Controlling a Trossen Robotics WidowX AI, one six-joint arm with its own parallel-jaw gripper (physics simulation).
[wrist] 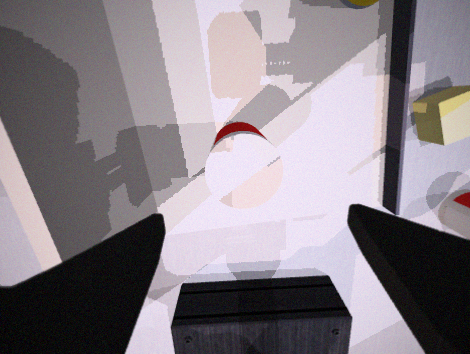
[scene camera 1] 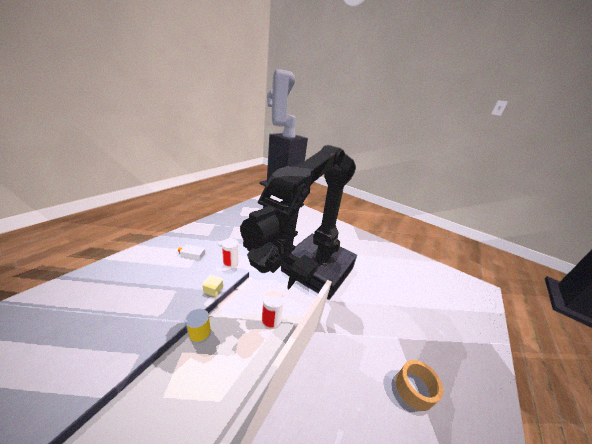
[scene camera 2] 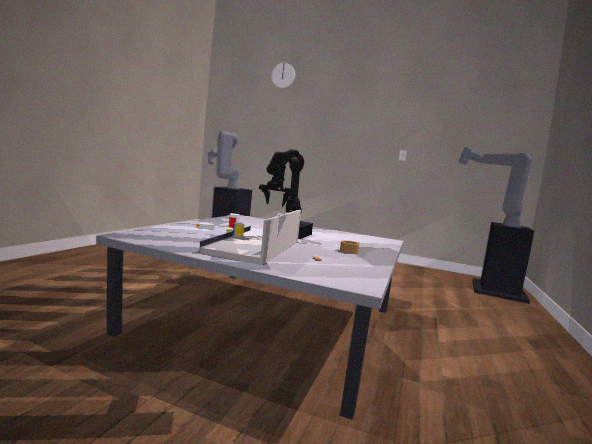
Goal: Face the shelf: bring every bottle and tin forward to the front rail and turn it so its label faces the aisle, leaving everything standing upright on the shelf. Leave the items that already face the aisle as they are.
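My gripper is open and empty, above the shelf near a white cylinder. This white cylinder with a red label stands upright, back from the dark front rail. Its red label points along the shelf, away from the robot base. A yellow tin with a grey top stands upright close against the rail. Yellow shows toward both scene cameras. The shelf has a cream back panel.
A second white cylinder with red label stands beyond the rail. A yellow block lies outside the rail, near a white box with an orange end. An orange ring is behind the panel.
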